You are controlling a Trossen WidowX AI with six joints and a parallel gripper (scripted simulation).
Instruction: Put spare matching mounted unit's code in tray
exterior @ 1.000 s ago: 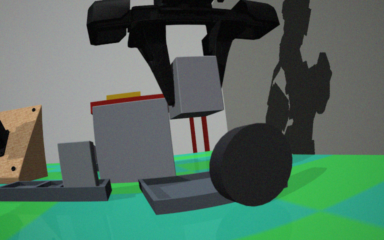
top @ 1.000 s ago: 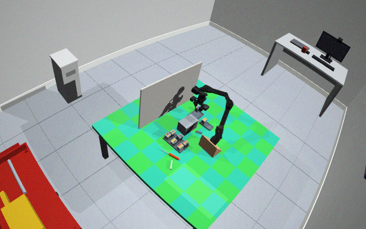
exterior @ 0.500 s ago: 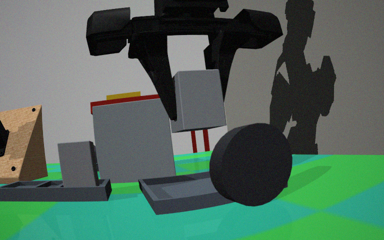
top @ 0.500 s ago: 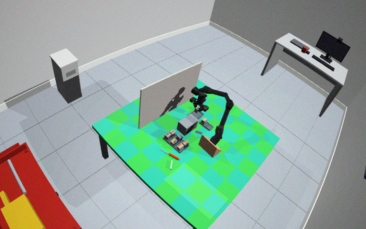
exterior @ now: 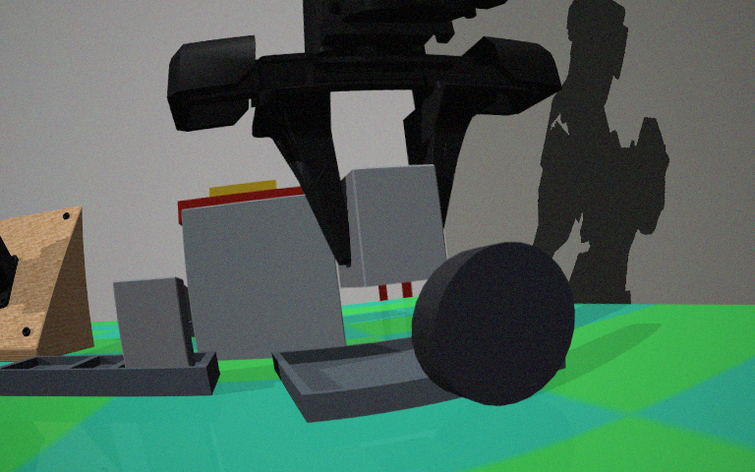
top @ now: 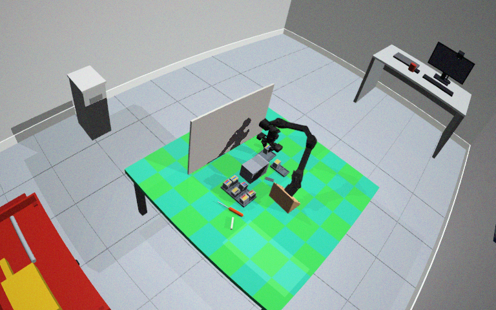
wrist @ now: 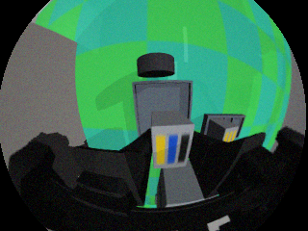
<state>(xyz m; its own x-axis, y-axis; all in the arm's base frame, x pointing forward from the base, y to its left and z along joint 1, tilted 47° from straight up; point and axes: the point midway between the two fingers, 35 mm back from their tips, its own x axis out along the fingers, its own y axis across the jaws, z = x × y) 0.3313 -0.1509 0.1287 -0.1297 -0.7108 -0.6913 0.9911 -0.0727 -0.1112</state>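
My gripper tip is now 5 cm above the flat grey tray. Also, from my gripper tip: mounted unit: 5 cm behind, 20 cm to the left; tall grey panel: 20 cm ahead, 18 cm to the left, 17 cm above; dark disc: 1 cm ahead, 8 cm to the right, 3 cm below.
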